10 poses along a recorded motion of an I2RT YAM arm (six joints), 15 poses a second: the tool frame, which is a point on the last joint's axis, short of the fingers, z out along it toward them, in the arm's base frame.
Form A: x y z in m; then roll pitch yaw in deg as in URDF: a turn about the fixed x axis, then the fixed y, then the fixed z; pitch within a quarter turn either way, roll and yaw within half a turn.
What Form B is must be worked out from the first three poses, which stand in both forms.
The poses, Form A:
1: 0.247 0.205 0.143 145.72 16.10 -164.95
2: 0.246 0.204 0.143 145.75 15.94 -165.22
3: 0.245 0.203 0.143 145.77 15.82 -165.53
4: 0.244 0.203 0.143 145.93 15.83 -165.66
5: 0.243 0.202 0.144 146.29 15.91 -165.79
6: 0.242 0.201 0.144 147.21 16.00 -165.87
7: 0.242 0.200 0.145 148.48 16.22 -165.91
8: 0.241 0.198 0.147 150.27 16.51 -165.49
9: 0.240 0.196 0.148 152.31 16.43 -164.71
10: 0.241 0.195 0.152 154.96 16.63 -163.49
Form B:
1: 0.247 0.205 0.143 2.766 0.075 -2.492
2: 0.246 0.204 0.143 2.772 0.076 -2.493
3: 0.245 0.203 0.143 2.777 0.078 -2.495
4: 0.244 0.203 0.143 2.779 0.080 -2.497
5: 0.243 0.202 0.144 2.781 0.085 -2.503
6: 0.242 0.201 0.144 2.782 0.093 -2.518
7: 0.242 0.200 0.145 2.783 0.104 -2.537
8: 0.241 0.198 0.147 2.777 0.115 -2.565
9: 0.240 0.196 0.148 2.770 0.119 -2.597
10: 0.241 0.195 0.152 2.755 0.129 -2.637
